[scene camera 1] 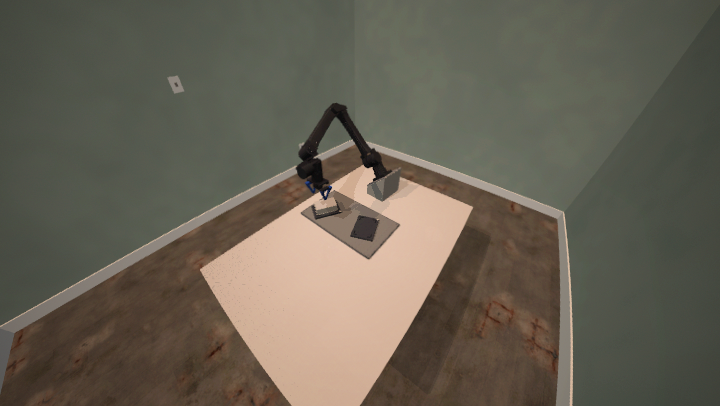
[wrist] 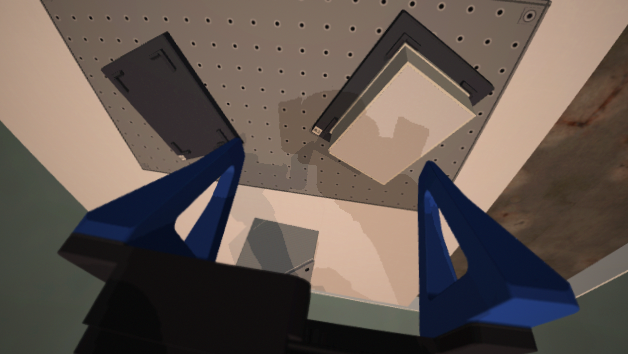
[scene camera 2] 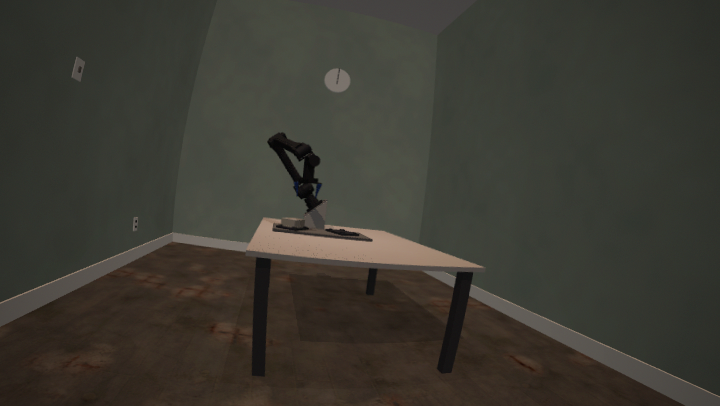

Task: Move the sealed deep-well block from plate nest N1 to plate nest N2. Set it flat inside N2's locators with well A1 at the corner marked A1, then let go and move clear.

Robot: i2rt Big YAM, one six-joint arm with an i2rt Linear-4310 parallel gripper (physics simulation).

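Pixels of known places: gripper, fingertip midpoint: (scene camera 1: 319, 196) (wrist: 330, 157) (scene camera 2: 306, 197); arm's base at its link origin: (scene camera 1: 382, 176) (scene camera 2: 315, 207).
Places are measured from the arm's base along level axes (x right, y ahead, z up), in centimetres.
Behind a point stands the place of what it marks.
Observation:
The sealed deep-well block (scene camera 1: 326, 205) {x 12.2, y 39.6, z -6.3 cm} (scene camera 2: 292, 222) {x 14.7, y 45.5, z -7.8 cm} (wrist: 400, 120) {x 14.4, y 40.6, z -6.3 cm}, pale with a flat top, sits in the dark plate nest N1 (scene camera 1: 327, 215) {x 9.3, y 42.1, z -10.9 cm} (wrist: 377, 62) {x 11.4, y 44.1, z -10.5 cm}. A small A1 tag (wrist: 317, 130) {x 5.8, y 34.8, z -10.5 cm} shows at one corner of N1. The dark plate nest N2 (scene camera 1: 365, 227) {x -14.3, y 35.1, z -10.5 cm} (scene camera 2: 342, 232) {x -12.5, y 42.9, z -10.3 cm} (wrist: 165, 100) {x -14.5, y 36.2, z -10.5 cm} is empty, with corner locators. A small pale tag (wrist: 182, 157) {x -15.6, y 25.7, z -10.5 cm} shows at its corner near my left finger in the wrist view. My gripper (scene camera 1: 319, 195) {x 8.9, y 45.7, z 5.8 cm} (scene camera 2: 307, 196) {x 8.9, y 45.7, z 5.8 cm} (wrist: 330, 157) {x 8.9, y 45.7, z 5.8 cm} is open and empty. It hangs above the block with its blue fingers pointing down, not touching it.
Both nests stand on a grey perforated board (scene camera 1: 375, 246) {x -25.9, y 41.2, z -11.7 cm} (wrist: 275, 55) {x 0.6, y 43.1, z -11.7 cm} on the pale table (scene camera 1: 322, 302) {x -26.6, y 78.4, z -13.0 cm} (scene camera 2: 403, 254) {x -32.6, y 84.9, z -13.0 cm}. The grey base block (scene camera 1: 385, 186) {x -6.8, y 6.3, z -1.5 cm} (scene camera 2: 316, 216) {x -0.9, y 8.0, z -5.5 cm} (wrist: 280, 245) {x 0.3, y 7.9, z -8.0 cm} under the arm stands behind the board. The table edge runs close beside N1.

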